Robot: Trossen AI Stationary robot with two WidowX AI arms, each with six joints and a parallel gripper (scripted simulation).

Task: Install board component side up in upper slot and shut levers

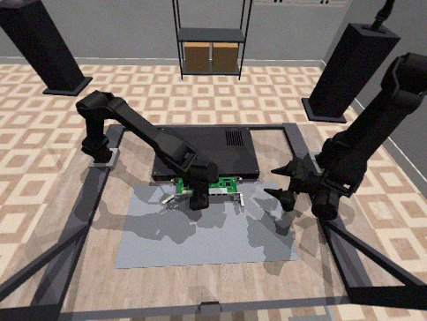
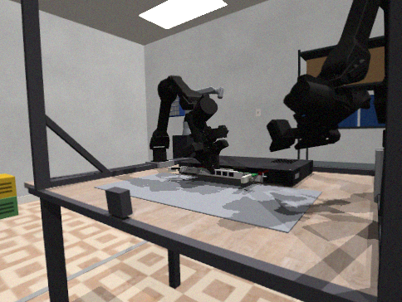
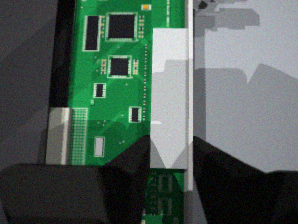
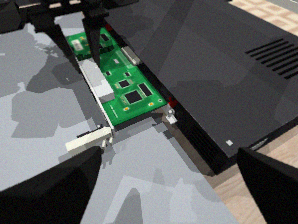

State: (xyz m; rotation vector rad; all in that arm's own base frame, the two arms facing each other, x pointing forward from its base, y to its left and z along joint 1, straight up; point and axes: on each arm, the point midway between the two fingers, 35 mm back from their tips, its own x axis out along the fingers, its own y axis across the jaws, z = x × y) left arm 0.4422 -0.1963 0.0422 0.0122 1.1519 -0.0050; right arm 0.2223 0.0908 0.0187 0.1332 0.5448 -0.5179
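Right now the grey mat is 90 mm behind my left hand, 20 mm to the right of it and 80 mm below it. The rest, counted from my left hand: enclosure: 190 mm ahead, 10 mm to the left, 40 mm below; green board: 30 mm below.
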